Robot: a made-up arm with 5 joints. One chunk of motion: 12 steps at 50 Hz.
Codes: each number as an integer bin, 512 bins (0 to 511) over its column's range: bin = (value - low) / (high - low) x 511, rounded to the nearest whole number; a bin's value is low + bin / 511 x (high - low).
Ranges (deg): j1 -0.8..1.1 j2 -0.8..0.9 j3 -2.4..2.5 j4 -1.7..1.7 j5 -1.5..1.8
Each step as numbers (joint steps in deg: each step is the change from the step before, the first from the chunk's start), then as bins.
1 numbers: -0.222 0.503 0.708 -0.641 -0.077
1 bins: 155 392 324 159 220
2 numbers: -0.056 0.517 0.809 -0.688 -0.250
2 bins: 200 396 335 152 194
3 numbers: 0.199 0.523 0.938 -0.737 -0.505
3 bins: 269 398 348 145 154
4 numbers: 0.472 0.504 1.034 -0.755 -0.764
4 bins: 342 392 358 142 114
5 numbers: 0.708 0.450 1.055 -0.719 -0.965
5 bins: 406 376 360 147 83
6 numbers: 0.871 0.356 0.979 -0.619 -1.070
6 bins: 449 347 352 162 67
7 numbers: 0.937 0.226 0.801 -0.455 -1.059
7 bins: 467 308 334 187 68
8 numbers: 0.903 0.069 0.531 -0.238 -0.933
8 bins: 458 261 306 220 88
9 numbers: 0.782 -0.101 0.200 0.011 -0.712
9 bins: 425 210 271 257 122
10 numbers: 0.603 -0.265 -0.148 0.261 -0.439
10 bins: 377 161 235 295 164
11 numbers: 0.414 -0.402 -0.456 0.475 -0.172
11 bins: 327 120 203 327 206
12 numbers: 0.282 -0.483 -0.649 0.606 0.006
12 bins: 291 95 183 347 233
